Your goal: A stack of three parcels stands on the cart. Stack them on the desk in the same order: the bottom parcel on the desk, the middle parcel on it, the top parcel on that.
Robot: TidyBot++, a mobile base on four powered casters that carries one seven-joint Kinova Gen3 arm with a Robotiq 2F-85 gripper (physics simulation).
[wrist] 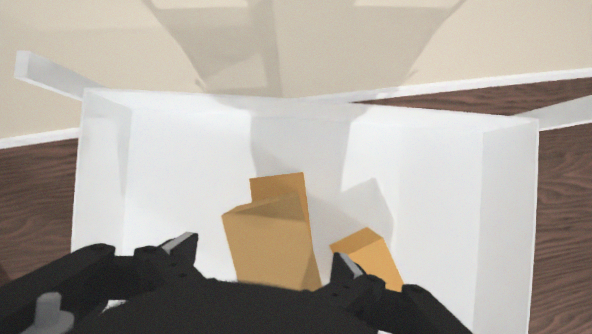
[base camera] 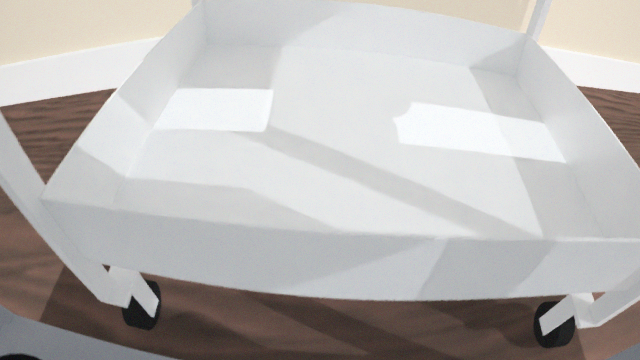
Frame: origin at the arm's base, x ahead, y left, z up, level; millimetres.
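Seen in the pictures: gripper, between the fingertips: (wrist: 265,258).
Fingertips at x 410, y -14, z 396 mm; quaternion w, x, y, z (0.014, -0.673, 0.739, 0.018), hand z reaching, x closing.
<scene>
Pixels of each thing's top centre, then the offset from my fingertips to it. Level surfaces: height alone.
- tan parcel, centre of its top: (wrist: 275,264) dx -14, dy -5, dz -28 mm
- orange-tan parcel, centre of its top: (wrist: 284,243) dx -12, dy -11, dz -78 mm
- smaller orange parcel, centre of its top: (wrist: 372,275) dx -40, dy -98, dz -80 mm
- dark wood floor, height of its surface: dz -793 mm
In the wrist view, a tan parcel (wrist: 270,245) lies on another orange-tan parcel (wrist: 275,185), slightly turned against it; the far end of the lower one shows. A smaller orange parcel (wrist: 381,261) lies beside them to the right, turned at an angle, partly hidden by the right finger. All are inside the walled top of the white cart (wrist: 505,225) (base camera: 250,250). My gripper (wrist: 265,258) is open and empty, above the near part of the two stacked parcels, whose near ends are hidden behind the gripper body. The parcels do not show in the base camera view. The desk does not show in either view.
The cart's raised walls surround the parcels. Its white corner posts (wrist: 50,75) (base camera: 45,215) and black casters (base camera: 142,306) (base camera: 554,325) show. A beige wall (wrist: 100,65) (base camera: 75,30) stands behind the cart, with dark wood floor (wrist: 560,200) (base camera: 250,320) around it.
</scene>
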